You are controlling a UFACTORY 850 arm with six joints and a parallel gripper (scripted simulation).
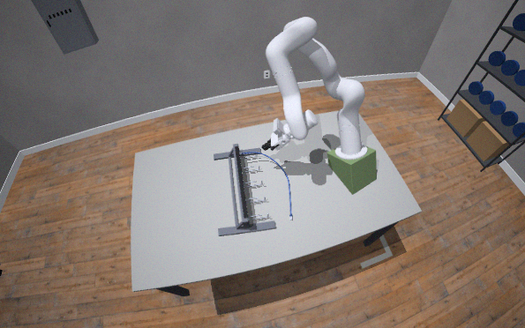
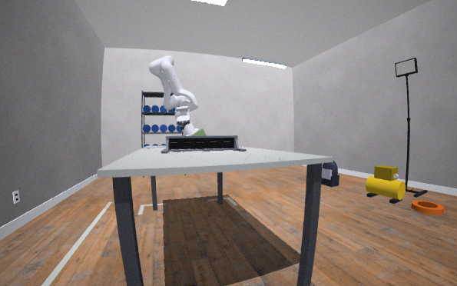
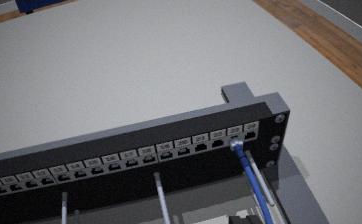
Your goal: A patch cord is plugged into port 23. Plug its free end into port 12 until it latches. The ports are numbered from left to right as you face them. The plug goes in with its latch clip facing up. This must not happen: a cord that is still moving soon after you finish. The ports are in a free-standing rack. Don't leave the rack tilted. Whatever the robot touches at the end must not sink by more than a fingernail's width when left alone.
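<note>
Right now the plug is 36 cm to the left of my hand, 16 cm below it and 7 cm behind it.
</note>
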